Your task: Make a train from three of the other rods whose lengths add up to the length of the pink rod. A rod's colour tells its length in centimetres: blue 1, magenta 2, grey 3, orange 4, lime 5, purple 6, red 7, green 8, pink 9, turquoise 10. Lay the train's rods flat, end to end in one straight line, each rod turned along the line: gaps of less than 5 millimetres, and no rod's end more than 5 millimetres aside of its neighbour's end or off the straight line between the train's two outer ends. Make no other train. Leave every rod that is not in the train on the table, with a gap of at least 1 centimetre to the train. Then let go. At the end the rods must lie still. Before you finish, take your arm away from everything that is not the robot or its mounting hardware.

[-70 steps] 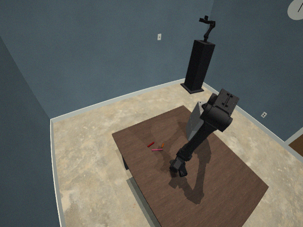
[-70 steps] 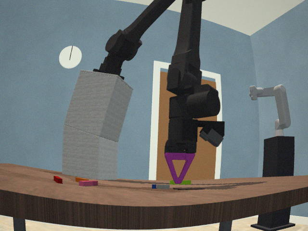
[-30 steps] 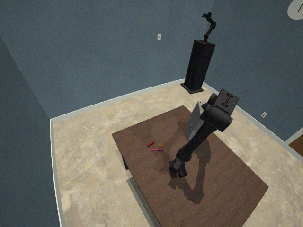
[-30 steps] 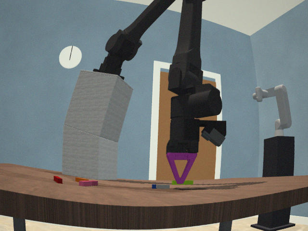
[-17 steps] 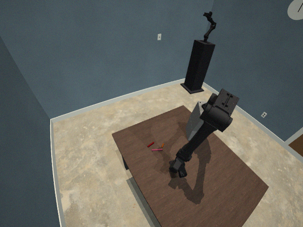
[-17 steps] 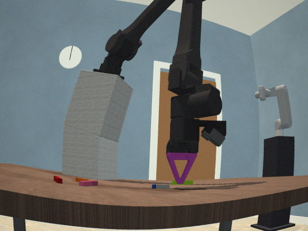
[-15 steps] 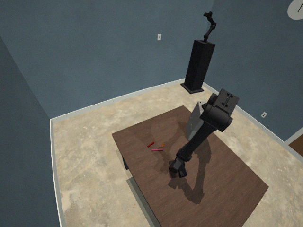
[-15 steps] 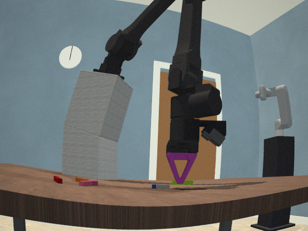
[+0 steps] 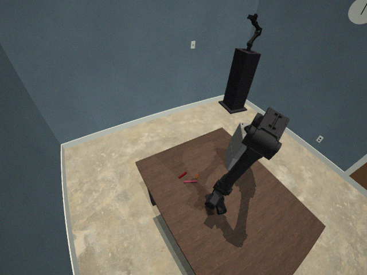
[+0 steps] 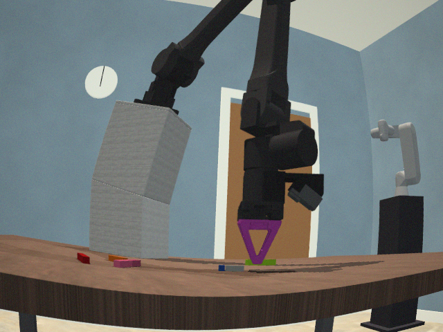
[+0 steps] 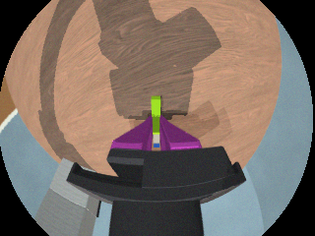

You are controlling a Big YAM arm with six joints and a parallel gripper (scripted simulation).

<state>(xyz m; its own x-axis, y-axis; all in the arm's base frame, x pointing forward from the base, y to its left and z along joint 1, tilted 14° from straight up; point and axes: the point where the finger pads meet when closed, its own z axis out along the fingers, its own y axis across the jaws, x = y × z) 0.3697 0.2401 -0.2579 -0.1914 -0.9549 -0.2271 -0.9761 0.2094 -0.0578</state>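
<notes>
Now: the lime rod 1 cm to the left of my hand and 1 cm below it. Round my hand: grey rod: 1 cm behind, 4 cm to the right, 2 cm below; blue rod: 1 cm behind, 6 cm to the right, 2 cm below; pink rod: 5 cm ahead, 21 cm to the right, 2 cm below.
</notes>
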